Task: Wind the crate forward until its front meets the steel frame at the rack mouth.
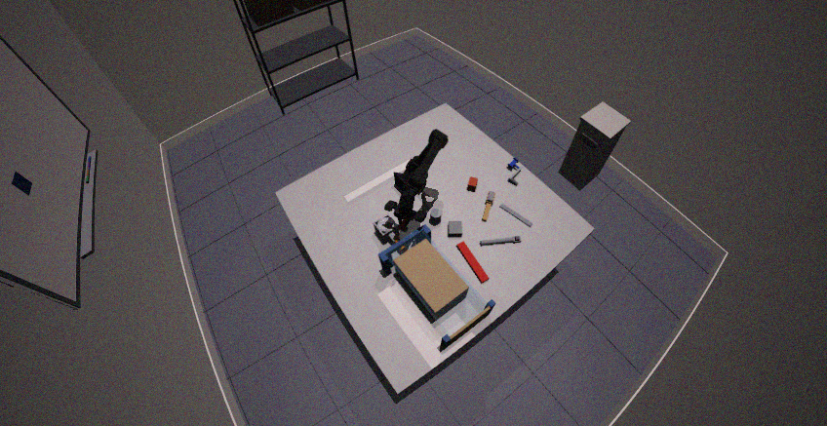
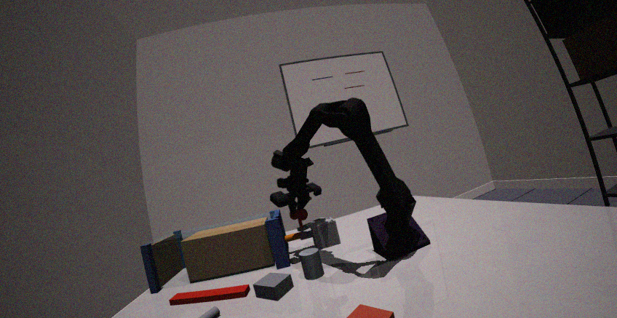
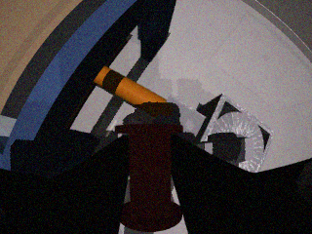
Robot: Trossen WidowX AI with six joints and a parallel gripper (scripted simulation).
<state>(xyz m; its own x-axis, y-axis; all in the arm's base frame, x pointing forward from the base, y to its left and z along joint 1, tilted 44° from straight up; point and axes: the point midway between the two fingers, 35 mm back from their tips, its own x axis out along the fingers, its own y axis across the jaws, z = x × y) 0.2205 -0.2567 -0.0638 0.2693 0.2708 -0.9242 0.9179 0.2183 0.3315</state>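
My gripper tip is 4 cm past the winch handle with red knob and 4 cm above it. Also, from my gripper tip: grey block: 22 cm to the left, 14 cm ahead, 13 cm below; then blue frame: 6 cm ahead, 5 cm to the right, 4 cm below; then grey winch: 12 cm below, 11 cm behind, 4 cm to the right.
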